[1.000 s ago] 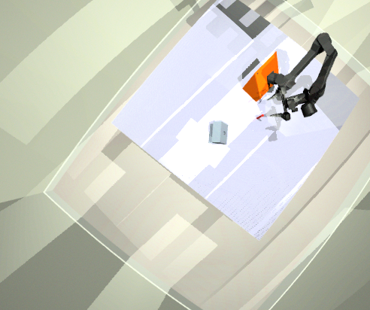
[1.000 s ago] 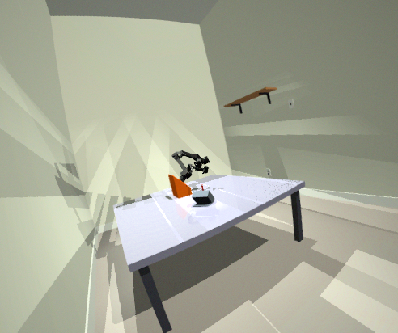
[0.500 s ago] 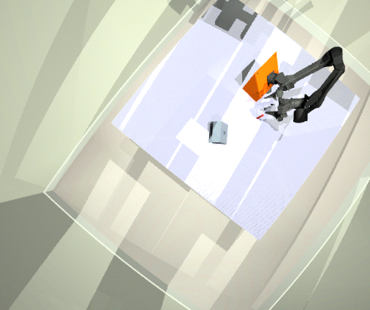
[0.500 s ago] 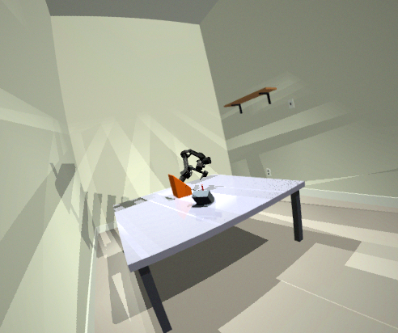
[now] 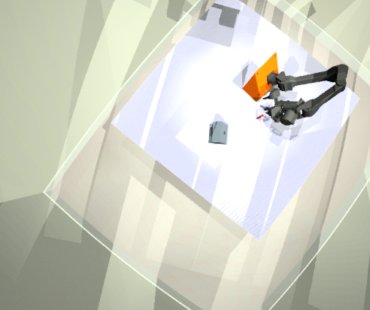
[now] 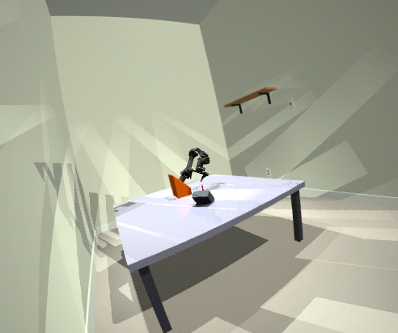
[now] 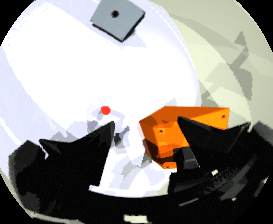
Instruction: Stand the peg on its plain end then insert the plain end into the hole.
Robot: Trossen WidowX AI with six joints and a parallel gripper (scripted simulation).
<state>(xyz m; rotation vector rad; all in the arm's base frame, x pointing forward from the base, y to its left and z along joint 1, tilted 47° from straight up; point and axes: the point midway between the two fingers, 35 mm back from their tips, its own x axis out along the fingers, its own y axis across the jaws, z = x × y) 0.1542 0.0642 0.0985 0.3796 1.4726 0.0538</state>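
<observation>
My gripper tip is 6 cm above the red peg, 4 cm to the right of it and 3 cm short of it. Also, from my gripper tip: grey sloped panel: 30 cm ahead, 7 cm below, 6 cm to the right.
</observation>
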